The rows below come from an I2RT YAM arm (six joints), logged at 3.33 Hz.
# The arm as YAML. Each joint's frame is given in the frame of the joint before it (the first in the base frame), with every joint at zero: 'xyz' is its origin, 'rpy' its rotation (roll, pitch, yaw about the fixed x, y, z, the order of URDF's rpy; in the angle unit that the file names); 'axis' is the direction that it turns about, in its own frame. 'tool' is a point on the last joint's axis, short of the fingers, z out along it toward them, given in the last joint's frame.
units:
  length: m
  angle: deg
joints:
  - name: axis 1
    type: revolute
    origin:
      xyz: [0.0, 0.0, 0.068]
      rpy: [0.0, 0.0, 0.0]
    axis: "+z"
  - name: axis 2
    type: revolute
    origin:
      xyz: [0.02, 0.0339, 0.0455]
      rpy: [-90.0, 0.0, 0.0]
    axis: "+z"
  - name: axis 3
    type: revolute
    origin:
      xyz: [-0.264, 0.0, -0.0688]
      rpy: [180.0, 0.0, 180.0]
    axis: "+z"
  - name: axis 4
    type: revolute
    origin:
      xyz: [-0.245, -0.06, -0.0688]
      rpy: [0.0, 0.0, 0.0]
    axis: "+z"
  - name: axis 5
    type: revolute
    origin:
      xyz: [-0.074, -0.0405, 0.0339]
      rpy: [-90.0, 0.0, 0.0]
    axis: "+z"
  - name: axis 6
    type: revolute
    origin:
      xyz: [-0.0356, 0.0, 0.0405]
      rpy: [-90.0, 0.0, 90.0]
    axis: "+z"
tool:
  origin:
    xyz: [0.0, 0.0, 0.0]
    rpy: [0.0, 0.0, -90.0]
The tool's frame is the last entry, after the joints.
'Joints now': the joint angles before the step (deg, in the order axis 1, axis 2, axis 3, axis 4, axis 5, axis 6). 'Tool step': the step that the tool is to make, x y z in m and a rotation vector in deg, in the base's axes. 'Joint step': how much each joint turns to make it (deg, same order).
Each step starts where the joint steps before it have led.
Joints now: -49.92 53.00 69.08 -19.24 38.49 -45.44
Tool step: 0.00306 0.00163 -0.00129 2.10 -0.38 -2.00
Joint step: 1.58 0.79 1.23 -3.43 3.43 2.55
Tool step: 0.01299 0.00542 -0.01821 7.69 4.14 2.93
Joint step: 4.21 1.41 0.45 -9.77 0.79 3.43
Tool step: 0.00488 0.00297 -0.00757 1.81 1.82 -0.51
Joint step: 2.03 0.43 -0.45 -2.53 2.38 1.23
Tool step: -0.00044 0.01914 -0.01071 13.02 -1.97 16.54
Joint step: 1.58 -1.40 1.67 -12.91 -18.25 4.48
